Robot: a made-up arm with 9 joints. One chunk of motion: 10 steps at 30 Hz.
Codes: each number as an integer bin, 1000 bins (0 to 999) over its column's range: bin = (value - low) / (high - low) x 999, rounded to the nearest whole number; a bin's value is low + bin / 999 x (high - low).
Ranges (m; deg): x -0.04..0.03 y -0.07..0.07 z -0.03..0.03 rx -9..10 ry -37..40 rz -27..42
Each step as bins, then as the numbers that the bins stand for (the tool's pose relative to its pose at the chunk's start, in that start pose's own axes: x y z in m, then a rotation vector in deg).
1 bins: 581 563 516 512 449 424
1 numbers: 0.0007 0.0089 0.0010 0.74 -2.39 2.29
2 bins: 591 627 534 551 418 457
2 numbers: 0.0014 0.0179 0.0021 1.48 -4.78 4.56
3 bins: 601 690 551 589 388 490
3 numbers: 0.0021 0.0267 0.0031 2.20 -7.09 6.84
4 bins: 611 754 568 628 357 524
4 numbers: 0.0028 0.0357 0.0041 2.94 -9.48 9.19
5 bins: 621 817 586 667 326 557
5 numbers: 0.0035 0.0445 0.0052 3.69 -11.87 11.47
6 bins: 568 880 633 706 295 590
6 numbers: -0.0002 0.0533 0.0080 4.43 -14.26 13.75
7 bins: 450 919 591 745 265 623
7 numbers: -0.0085 0.0588 0.0055 5.17 -16.57 16.03
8 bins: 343 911 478 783 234 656
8 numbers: -0.0160 0.0577 -0.0013 5.89 -18.96 18.31
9 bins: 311 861 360 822 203 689
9 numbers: -0.0182 0.0507 -0.0084 6.63 -21.35 20.59
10 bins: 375 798 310 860 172 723
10 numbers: -0.0137 0.0418 -0.0114 7.36 -23.74 22.94
